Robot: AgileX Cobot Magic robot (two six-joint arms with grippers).
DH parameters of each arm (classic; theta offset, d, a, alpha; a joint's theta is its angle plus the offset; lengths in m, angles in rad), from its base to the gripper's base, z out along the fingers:
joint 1: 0 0.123 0 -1.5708
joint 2: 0.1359 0 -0.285 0
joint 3: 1.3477 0 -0.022 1.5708
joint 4: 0 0.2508 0 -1.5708
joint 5: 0 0 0.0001 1.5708
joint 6: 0 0.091 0 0
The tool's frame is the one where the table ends.
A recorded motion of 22 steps. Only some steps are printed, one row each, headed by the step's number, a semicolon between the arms.
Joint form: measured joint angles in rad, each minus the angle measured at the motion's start. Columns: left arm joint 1, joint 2, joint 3, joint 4, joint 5, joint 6; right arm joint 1, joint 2, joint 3, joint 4, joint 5, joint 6.
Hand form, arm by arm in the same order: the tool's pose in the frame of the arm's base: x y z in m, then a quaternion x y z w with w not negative. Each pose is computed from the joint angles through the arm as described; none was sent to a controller.
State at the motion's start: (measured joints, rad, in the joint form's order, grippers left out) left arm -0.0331 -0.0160 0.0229 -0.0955 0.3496 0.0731; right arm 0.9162 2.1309 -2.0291 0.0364 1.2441 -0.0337
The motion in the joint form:
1: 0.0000 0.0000 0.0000 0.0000 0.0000 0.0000; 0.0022 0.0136 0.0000 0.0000 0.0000 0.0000
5: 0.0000 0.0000 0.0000 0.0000 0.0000 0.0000; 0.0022 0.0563 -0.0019 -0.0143 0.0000 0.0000
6: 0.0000 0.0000 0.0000 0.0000 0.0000 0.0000; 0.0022 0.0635 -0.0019 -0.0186 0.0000 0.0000
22: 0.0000 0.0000 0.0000 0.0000 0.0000 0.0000; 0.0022 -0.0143 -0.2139 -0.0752 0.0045 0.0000
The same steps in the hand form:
1: 0.0528 -0.0047 0.1750 0.01644 0.79497 -0.02807 0.60577; 0.2790 0.3704 0.2672 -0.45025 0.88026 0.07983 0.12669
5: 0.0528 -0.0047 0.1750 0.01644 0.79497 -0.02807 0.60577; 0.2836 0.3743 0.2477 -0.45252 0.88239 0.06479 0.11148
6: 0.0528 -0.0047 0.1750 0.01644 0.79497 -0.02807 0.60577; 0.2844 0.3748 0.2443 -0.45308 0.88263 0.06135 0.10916
22: 0.0528 -0.0047 0.1750 0.01644 0.79497 -0.02807 0.60577; 0.2858 0.3686 0.3407 -0.44278 0.85646 0.09578 0.24747

